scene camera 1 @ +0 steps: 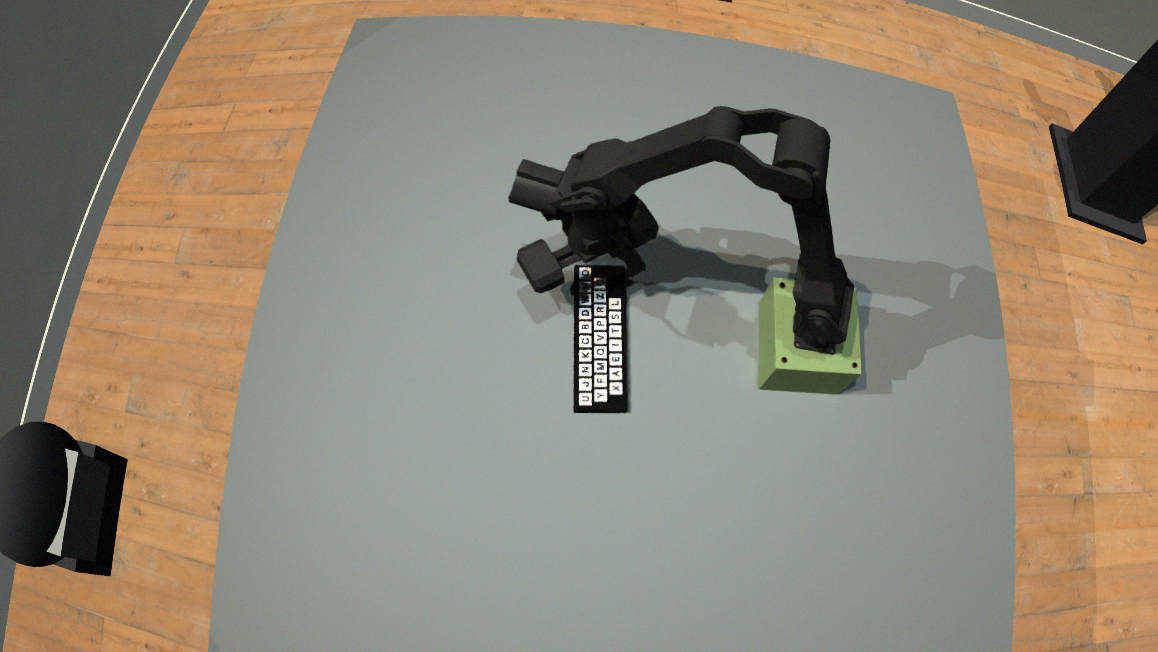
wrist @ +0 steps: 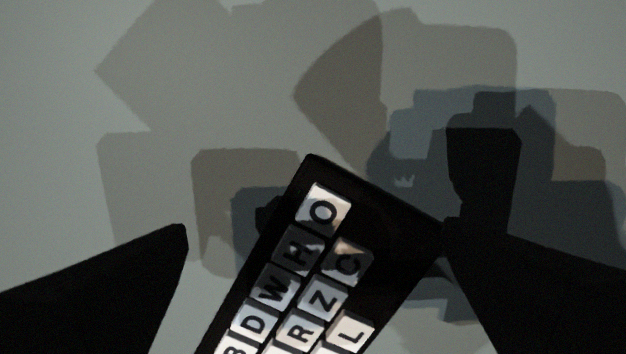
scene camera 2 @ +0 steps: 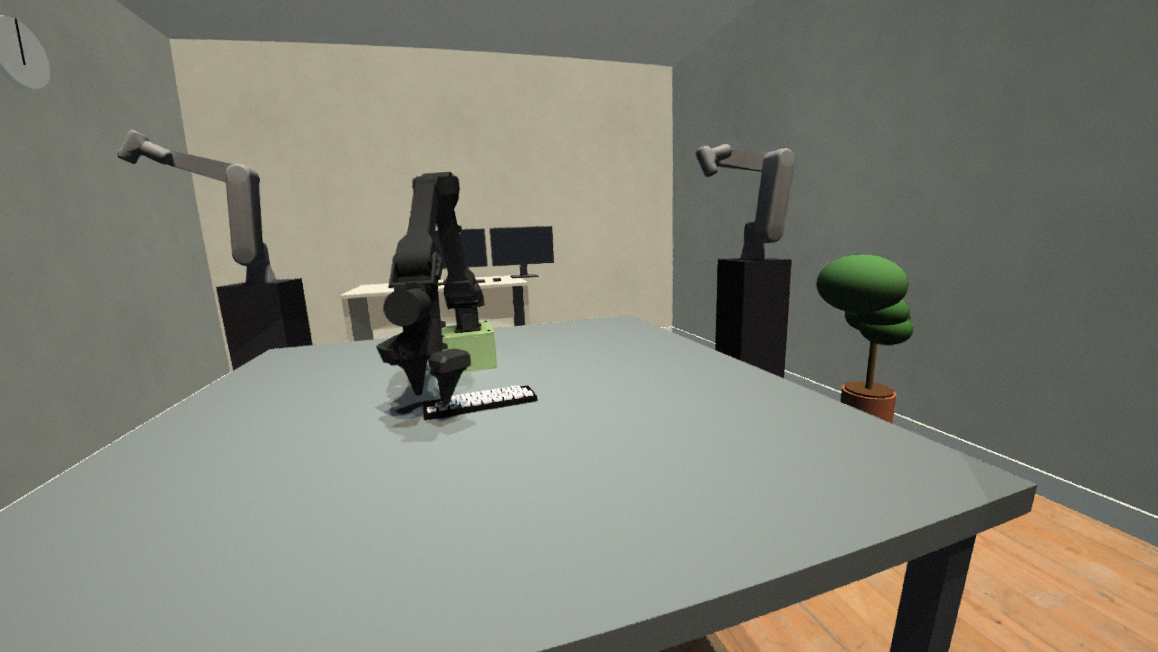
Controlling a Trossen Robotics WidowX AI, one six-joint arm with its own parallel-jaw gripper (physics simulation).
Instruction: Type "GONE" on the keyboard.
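Frame: origin at the arm's base, x ahead, y left, z up, level; millimetres.
Seen in the pictures: gripper, fingertip midpoint: [scene camera 1: 584,269] [wrist: 316,233] [scene camera 2: 432,400]; arm's base at its link origin: [scene camera 1: 815,330] [scene camera 2: 468,329].
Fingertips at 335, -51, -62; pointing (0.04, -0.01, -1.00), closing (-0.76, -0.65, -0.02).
Observation:
Pixels of each thing's middle, then the offset from my fingertips to it, as dx, dy, dz. Level surfaces: height alone.
- black keyboard at the middle of its body: [scene camera 1: 600,336] [scene camera 2: 480,400] -39, +85, -25
- O key at the middle of its body: [wrist: 322,210] [scene camera 1: 585,273] -2, -3, -19
- G key at the middle of its body: [scene camera 1: 585,341] -21, +99, -19
- N key at the middle of its body: [scene camera 1: 585,370] -28, +140, -19
- E key at the middle of its body: [scene camera 1: 615,359] -66, +117, -19
- grey table at its surface level: dz -33
The black keyboard [scene camera 1: 620,403] [scene camera 2: 490,399] [wrist: 387,212] with white letter keys lies flat on the table. My gripper [scene camera 1: 600,263] [scene camera 2: 432,397] [wrist: 316,233] is open and empty, its fingers on either side of the keyboard's far end in the wrist view. The O key [scene camera 1: 585,272] [wrist: 324,210] shows between the fingers, beside the shaded H and C keys. In the scene camera 1 view, the G key [scene camera 1: 585,340], N key [scene camera 1: 585,369] and E key [scene camera 1: 615,358] lie farther along the keyboard. Whether a fingertip touches the table cannot be told.
The arm's green base block [scene camera 1: 808,380] [scene camera 2: 479,349] stands right of the keyboard in the scene camera 1 view. The grey table [scene camera 1: 405,502] [scene camera 2: 567,502] carries both. Grey arms on black pedestals, a desk with monitors and a potted plant [scene camera 2: 862,283] stand beyond the table.

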